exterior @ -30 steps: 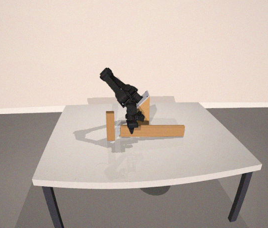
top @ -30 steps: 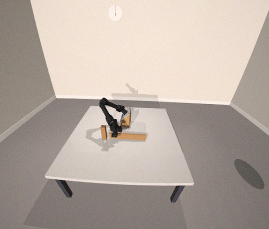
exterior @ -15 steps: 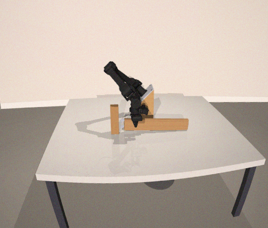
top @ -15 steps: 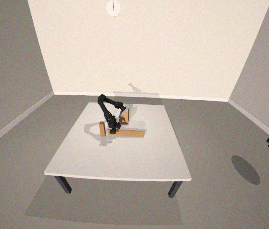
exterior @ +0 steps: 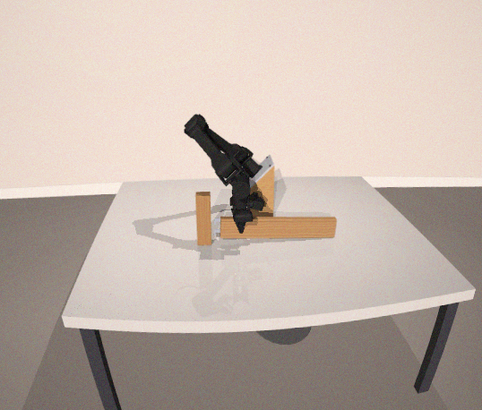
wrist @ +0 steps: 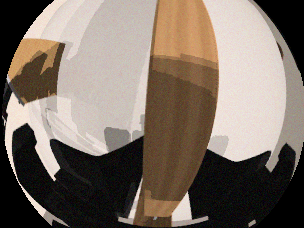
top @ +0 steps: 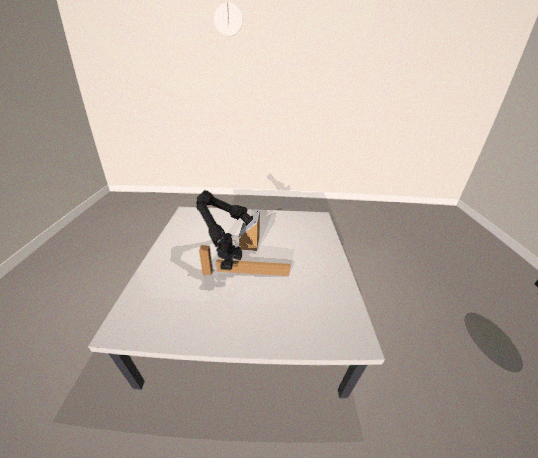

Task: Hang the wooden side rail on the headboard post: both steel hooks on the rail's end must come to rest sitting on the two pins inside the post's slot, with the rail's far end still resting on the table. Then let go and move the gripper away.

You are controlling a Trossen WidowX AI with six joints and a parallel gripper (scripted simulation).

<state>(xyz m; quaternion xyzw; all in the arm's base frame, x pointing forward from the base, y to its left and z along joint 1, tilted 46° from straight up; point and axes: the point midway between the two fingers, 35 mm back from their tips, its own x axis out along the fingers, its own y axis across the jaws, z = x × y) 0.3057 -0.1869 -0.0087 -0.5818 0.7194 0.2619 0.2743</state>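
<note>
The headboard post lies 1 cm behind my gripper tip, 13 cm to the right of it and 4 cm above it.
</note>
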